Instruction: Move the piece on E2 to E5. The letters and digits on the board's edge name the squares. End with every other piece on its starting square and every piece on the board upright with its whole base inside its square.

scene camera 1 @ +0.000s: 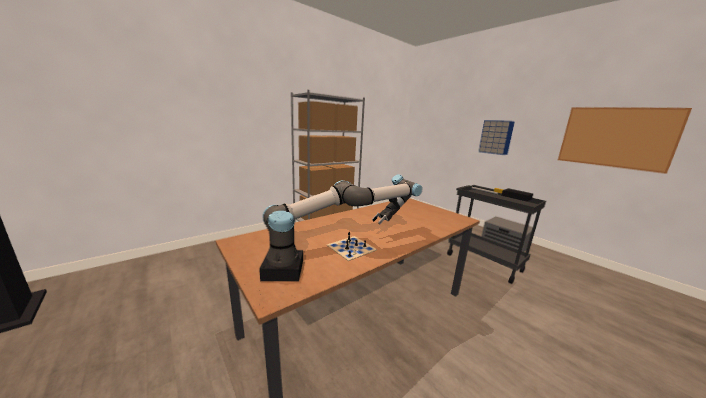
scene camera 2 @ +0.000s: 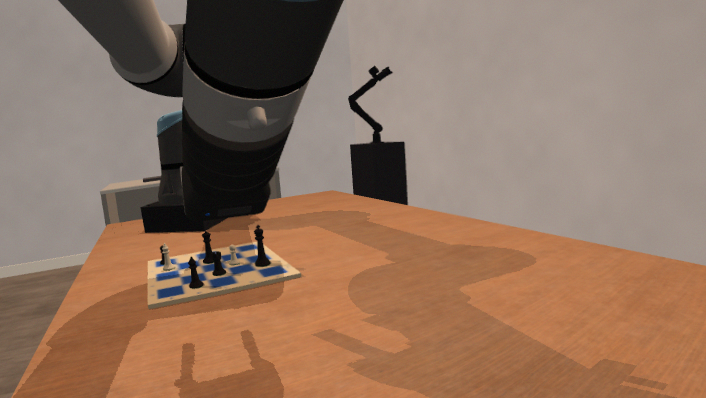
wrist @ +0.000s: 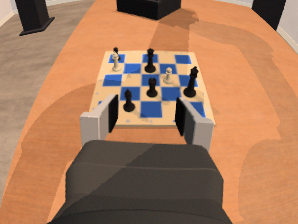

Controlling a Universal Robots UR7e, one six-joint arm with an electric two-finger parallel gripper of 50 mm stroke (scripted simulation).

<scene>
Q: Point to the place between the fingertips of the gripper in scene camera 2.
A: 216, 204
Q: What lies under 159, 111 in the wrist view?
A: A blue-and-cream chessboard.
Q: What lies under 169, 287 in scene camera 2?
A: A blue-and-cream chessboard.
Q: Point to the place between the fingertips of the gripper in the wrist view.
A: At 146, 107
</scene>
